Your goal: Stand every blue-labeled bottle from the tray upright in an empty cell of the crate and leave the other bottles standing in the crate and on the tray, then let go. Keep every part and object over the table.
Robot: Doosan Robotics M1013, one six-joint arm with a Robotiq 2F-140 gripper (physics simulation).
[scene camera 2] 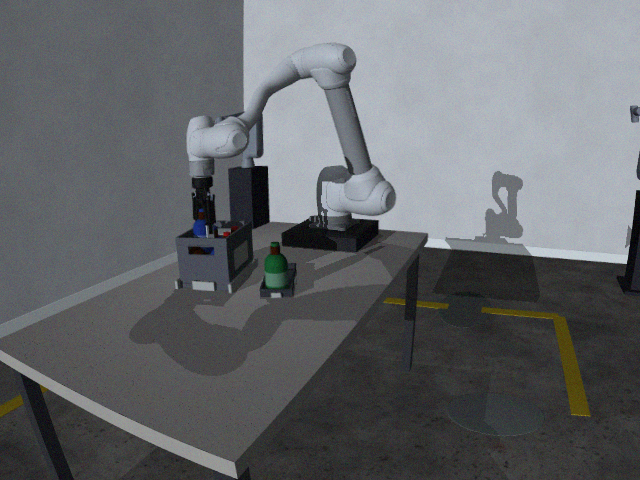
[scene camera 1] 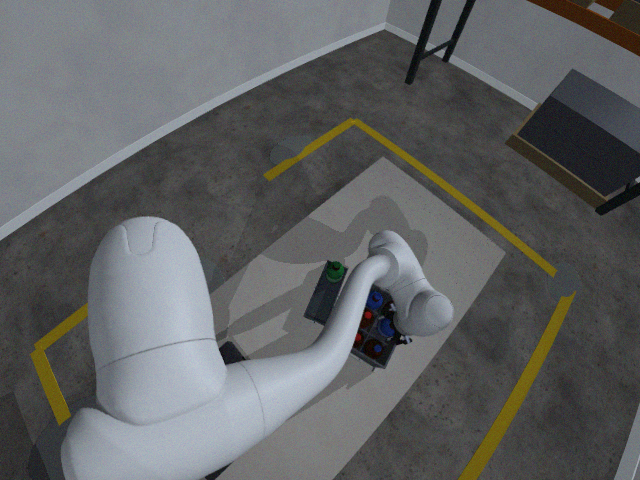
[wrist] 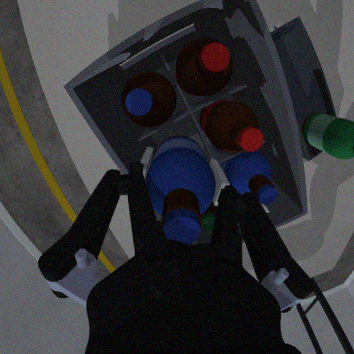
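Where they show: arm's base, origin of its link: [scene camera 2: 334, 224].
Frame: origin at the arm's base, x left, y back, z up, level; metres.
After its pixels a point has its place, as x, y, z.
Note:
My gripper [scene camera 1: 388, 325] {-0.163, -0.696, 0.066} [scene camera 2: 204, 225] [wrist: 180, 162] {-0.163, -0.696, 0.066} is shut on an upright blue-labeled bottle [scene camera 1: 385, 327] {-0.154, -0.675, 0.137} [scene camera 2: 199, 227] {-0.151, -0.734, 0.125} [wrist: 180, 180] {-0.163, -0.679, 0.144} at the middle cell of one crate row. Its lower part is hidden inside the grey crate [scene camera 2: 201, 268] {-0.084, -0.811, 0.009} [wrist: 97, 107] {-0.241, -0.610, 0.086}. Another blue bottle [scene camera 1: 374, 299] {-0.055, -0.731, 0.083} [wrist: 248, 171] {-0.068, -0.727, 0.059} stands in a corner cell. Also in the crate are a brown bottle with a blue cap [scene camera 1: 374, 349] {-0.188, -0.601, 0.098} [wrist: 150, 102] {-0.182, -0.616, 0.099}, two red-capped bottles [wrist: 200, 70] {-0.128, -0.592, 0.078} [wrist: 227, 125] {-0.099, -0.657, 0.062} and a green-capped bottle [wrist: 207, 220] {-0.137, -0.771, 0.099}, mostly hidden. A green bottle [scene camera 1: 334, 271] {0.135, -0.689, 0.058} [scene camera 2: 275, 268] {0.163, -0.737, 0.024} [wrist: 332, 135] {0.109, -0.695, 0.030} stands on the tray [scene camera 1: 323, 302] {0.078, -0.591, -0.058} [wrist: 295, 65] {0.085, -0.573, -0.058}.
The crate and tray stand close side by side on the table [scene camera 1: 454, 248] {-0.135, -1.287, -0.064} [scene camera 2: 129, 351] {0.058, -1.260, -0.064}. The arm's black base [scene camera 2: 305, 240] {-0.040, -0.203, -0.031} is at the table's far end in the scene camera 2 view. The crate's walls and dividers surround the held bottle, with neighbouring bottles close to the fingers.

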